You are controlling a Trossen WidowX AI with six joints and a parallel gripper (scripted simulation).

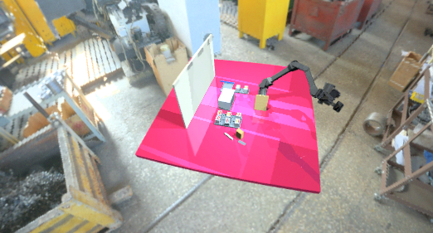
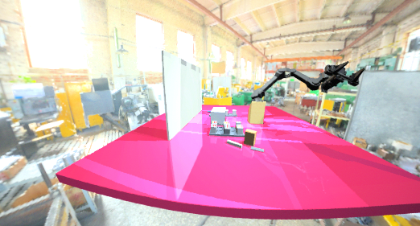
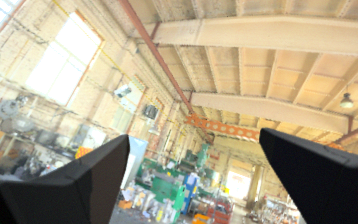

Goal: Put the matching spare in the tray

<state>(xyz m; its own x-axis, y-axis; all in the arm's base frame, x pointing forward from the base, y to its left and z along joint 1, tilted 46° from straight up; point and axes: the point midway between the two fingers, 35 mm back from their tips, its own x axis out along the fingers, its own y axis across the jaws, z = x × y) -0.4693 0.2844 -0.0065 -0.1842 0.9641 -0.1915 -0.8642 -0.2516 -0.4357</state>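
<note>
Now: gripper tip 660 mm short of the grey rack, 400 mm above it and 10 mm to the left of it. Also, from my gripper tip: brown block (530 mm ahead, 380 mm below, 110 mm to the left); thin bar (610 mm ahead, 410 mm below, 140 mm to the left); grey mounted unit (730 mm ahead, 360 mm below, 180 mm to the right).
</note>
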